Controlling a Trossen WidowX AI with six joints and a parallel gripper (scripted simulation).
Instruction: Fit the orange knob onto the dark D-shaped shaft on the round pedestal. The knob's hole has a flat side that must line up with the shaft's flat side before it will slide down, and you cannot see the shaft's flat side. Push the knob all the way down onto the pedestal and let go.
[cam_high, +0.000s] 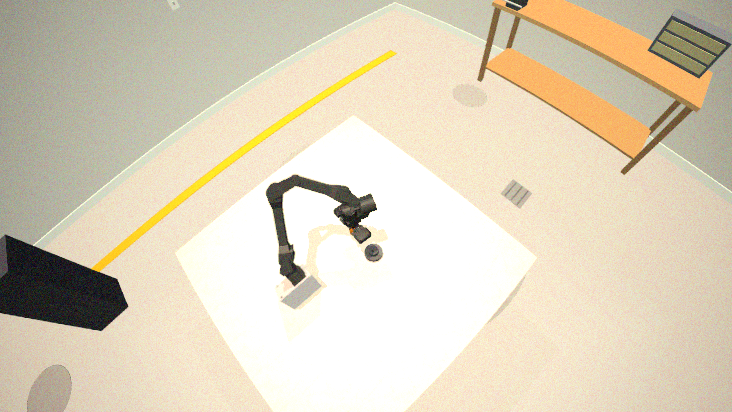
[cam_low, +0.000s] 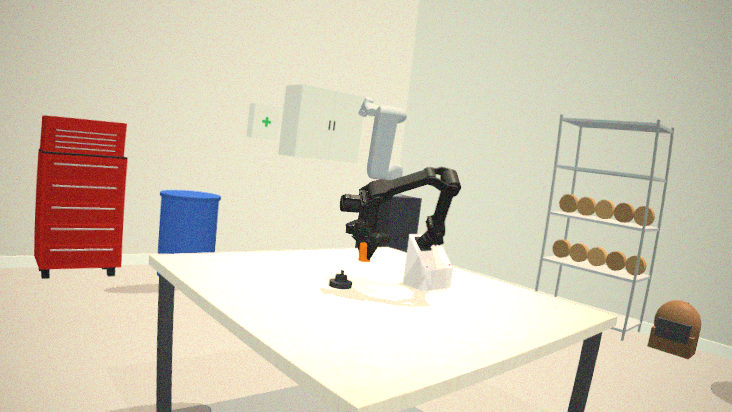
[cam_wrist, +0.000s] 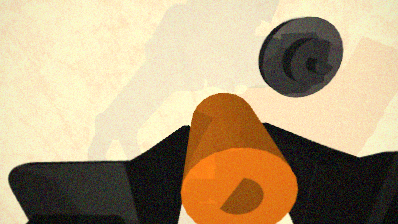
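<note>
Now: gripper tip 1 cm short of the dark shaft, 9 cm to the left of it and 10 cm above it. The rest, counted from my gripper tip: orange knob (2 cm above).
</note>
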